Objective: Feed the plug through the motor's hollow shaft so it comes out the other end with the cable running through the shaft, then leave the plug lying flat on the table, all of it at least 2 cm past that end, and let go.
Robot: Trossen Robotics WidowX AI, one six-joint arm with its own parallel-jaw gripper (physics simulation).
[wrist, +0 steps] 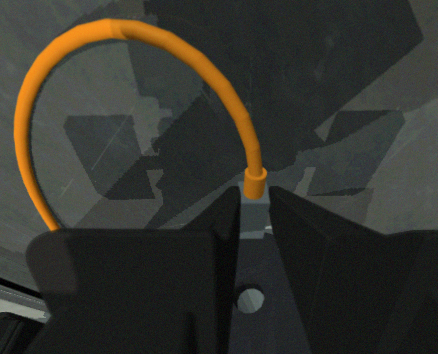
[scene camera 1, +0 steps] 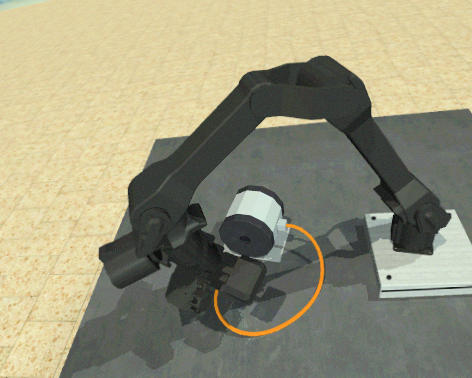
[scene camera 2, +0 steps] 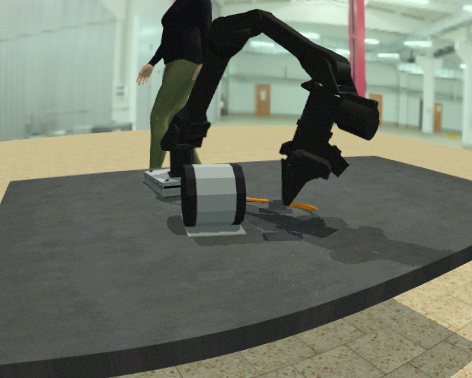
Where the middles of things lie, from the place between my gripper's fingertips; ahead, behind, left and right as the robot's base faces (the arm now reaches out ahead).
I see the grey plug (wrist: 253, 216) 1 cm to the right of my hand.
